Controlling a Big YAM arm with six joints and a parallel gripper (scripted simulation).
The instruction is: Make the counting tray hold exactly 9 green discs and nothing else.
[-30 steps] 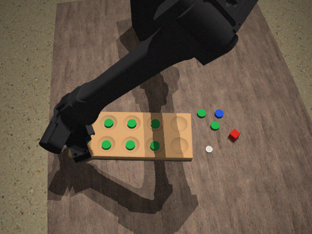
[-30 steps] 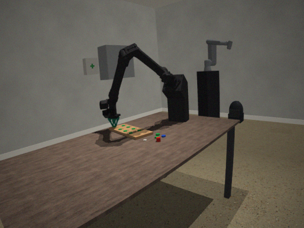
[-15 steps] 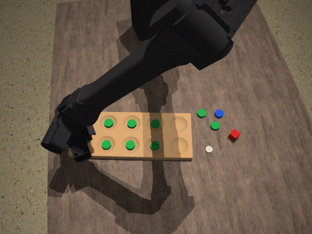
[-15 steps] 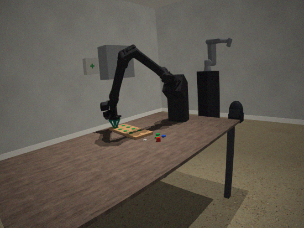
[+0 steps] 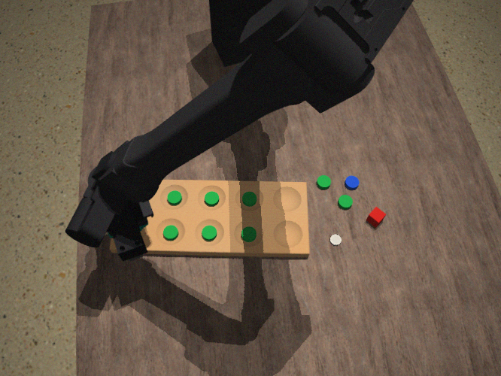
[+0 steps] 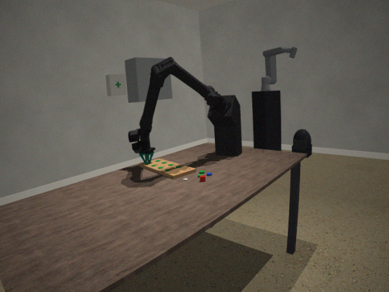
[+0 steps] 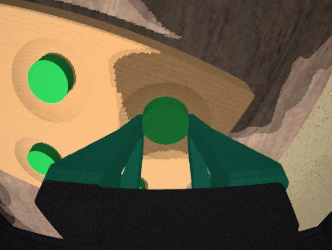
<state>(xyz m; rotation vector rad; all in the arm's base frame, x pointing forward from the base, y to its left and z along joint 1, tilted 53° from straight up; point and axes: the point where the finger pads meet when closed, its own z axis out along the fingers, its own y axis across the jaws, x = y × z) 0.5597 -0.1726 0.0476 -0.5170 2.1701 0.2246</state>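
Right now the blue disc is 39 cm to the left of my hand, 24 cm behind it and 2 cm below it. The rest, counted from my hand: white disc (38 cm to the left, 10 cm behind, 2 cm below); counting tray (14 cm to the left, 8 cm behind, 1 cm below); red cube (45 cm to the left, 17 cm behind, 1 cm below).
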